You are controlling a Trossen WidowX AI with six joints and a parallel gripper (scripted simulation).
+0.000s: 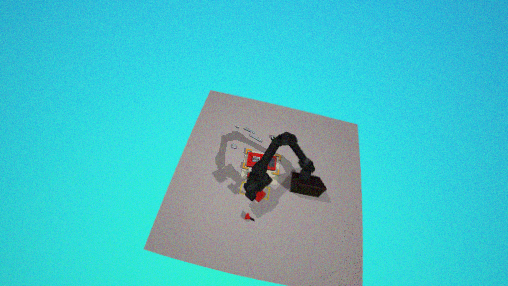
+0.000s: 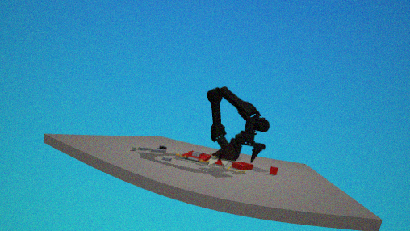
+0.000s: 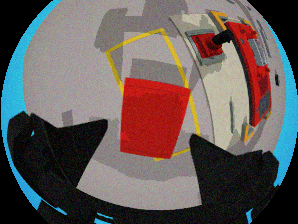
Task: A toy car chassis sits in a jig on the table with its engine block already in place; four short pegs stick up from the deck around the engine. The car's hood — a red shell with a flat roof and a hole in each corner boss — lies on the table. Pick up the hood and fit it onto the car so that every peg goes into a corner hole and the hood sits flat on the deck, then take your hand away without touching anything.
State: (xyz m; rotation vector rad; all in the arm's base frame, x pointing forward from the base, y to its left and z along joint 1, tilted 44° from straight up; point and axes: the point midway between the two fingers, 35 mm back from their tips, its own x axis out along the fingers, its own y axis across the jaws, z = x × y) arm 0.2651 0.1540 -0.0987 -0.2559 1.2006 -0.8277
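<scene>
Now: gripper tip 20 mm above the red hood. From my gripper tip the other things lie so: white jig 210 mm to the right, 40 mm ahead, 30 mm below.
</scene>
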